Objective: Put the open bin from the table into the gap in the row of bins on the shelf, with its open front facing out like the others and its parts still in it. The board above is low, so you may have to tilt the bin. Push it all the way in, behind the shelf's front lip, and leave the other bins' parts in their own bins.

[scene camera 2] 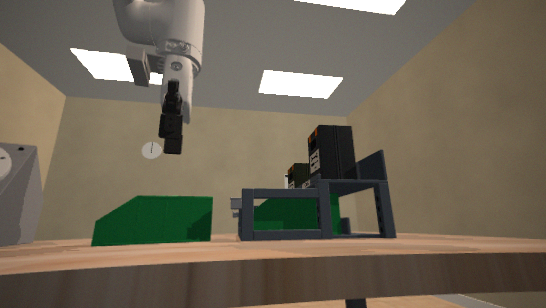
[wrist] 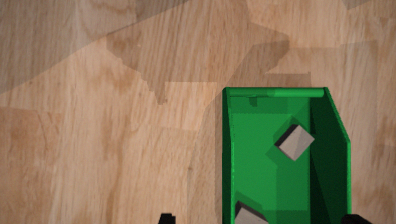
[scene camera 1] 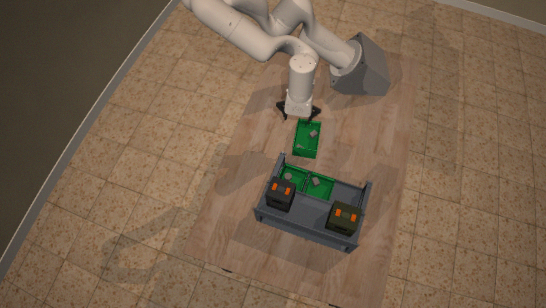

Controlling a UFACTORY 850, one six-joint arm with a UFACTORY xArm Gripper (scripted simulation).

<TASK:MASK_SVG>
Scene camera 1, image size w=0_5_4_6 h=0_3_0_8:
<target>grey shelf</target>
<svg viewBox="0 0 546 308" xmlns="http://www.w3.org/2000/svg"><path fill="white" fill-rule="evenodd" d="M280 152L257 208L253 208L256 221L350 254L360 245L357 244L373 182L367 180L365 187L361 188L336 179L330 200L327 201L304 193L312 171L286 163L287 153ZM335 200L358 207L364 212L361 214L358 229L352 237L325 229L327 218ZM285 163L309 171L302 192L298 190L295 192L289 213L269 207L266 204L266 192L273 176L279 177Z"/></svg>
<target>olive box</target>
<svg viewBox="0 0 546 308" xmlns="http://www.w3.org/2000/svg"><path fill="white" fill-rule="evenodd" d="M335 200L334 207L327 218L325 229L351 237L357 231L362 209Z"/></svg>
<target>black box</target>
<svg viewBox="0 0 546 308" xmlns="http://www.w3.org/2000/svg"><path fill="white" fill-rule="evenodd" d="M273 176L266 192L267 206L289 213L289 201L290 205L292 205L296 184Z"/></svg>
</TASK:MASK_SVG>
